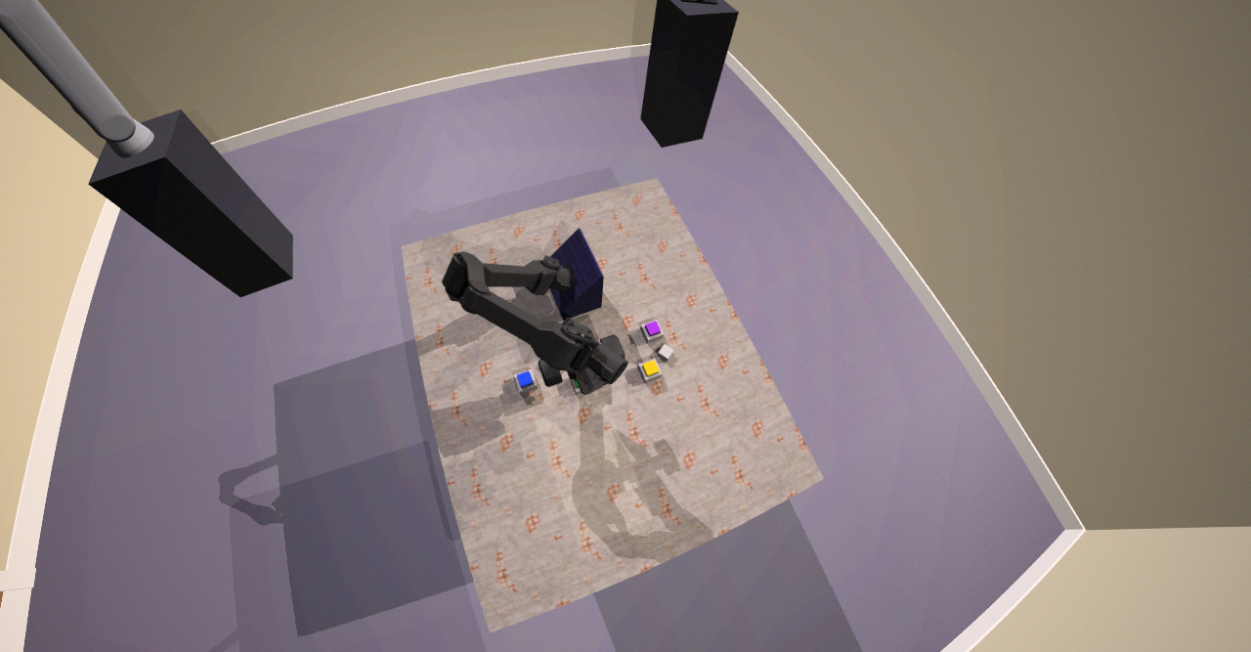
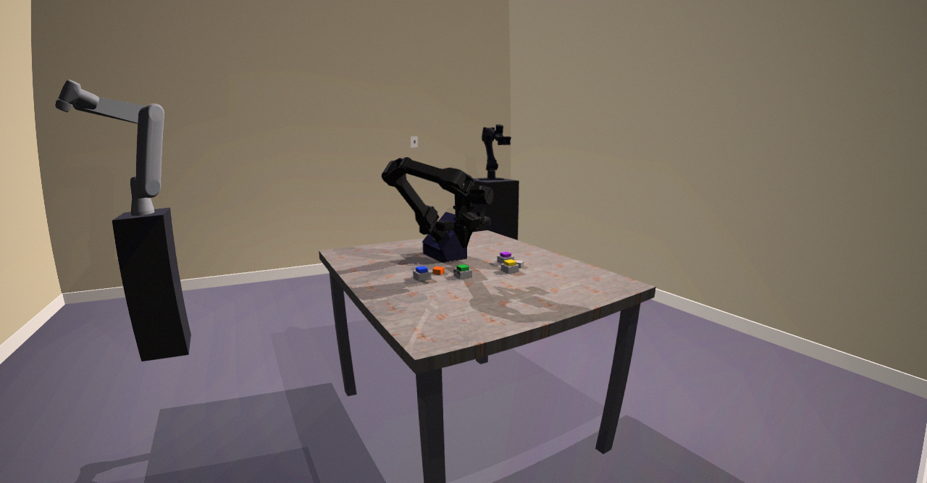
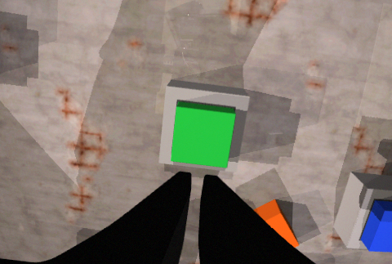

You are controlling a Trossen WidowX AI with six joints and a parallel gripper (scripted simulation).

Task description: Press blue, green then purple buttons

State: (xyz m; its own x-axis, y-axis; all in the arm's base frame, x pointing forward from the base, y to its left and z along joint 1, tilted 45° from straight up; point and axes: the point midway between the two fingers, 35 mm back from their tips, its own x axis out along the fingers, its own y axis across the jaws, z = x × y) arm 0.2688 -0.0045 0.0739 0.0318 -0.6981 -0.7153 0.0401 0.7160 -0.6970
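The green button lies 7 cm below my gripper tip and 1 cm behind it. From my gripper tip the other things lie so: orange block: 10 cm below, 9 cm behind, 6 cm to the right; yellow button: 18 cm to the left, 7 cm below, 3 cm ahead; blue button: 14 cm to the right, 7 cm below, 6 cm behind.
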